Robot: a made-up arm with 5 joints.
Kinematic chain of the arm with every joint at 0, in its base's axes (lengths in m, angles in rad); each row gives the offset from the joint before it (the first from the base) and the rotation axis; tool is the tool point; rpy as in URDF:
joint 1: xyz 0 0 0.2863 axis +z
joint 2: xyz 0 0 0 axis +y
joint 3: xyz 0.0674 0 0.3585 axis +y
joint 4: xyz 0.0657 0 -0.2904 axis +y
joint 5: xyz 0.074 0 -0.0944 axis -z
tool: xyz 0 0 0 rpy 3.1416 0 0
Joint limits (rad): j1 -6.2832..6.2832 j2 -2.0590..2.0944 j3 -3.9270..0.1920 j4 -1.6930..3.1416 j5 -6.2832..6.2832
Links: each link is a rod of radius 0.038 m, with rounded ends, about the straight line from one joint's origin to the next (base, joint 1, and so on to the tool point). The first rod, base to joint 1, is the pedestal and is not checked.
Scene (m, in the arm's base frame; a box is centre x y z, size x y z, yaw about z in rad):
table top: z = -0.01
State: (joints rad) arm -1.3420 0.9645 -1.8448 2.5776 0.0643
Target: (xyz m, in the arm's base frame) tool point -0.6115 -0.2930 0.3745
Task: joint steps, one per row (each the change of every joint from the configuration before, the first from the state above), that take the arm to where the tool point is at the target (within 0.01 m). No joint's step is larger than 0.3 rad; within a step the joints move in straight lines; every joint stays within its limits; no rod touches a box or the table.
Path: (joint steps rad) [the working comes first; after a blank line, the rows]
Joints at the target: -2.6948 0.9847 -2.5198 1.7740 0.0643
Straight joint move there: clear.

1: -0.2706 0.0040 -0.1350 -0.1607 0.0000
2: -0.2705 0.0041 -0.1350 -0.1608 0.0000
3: -0.2706 0.0040 -0.1350 -0.1607 0.0000
4: -0.2705 0.0041 -0.1350 -0.1607 0.0000
5: -0.2706 0.0040 -0.1350 -0.1607 0.0000

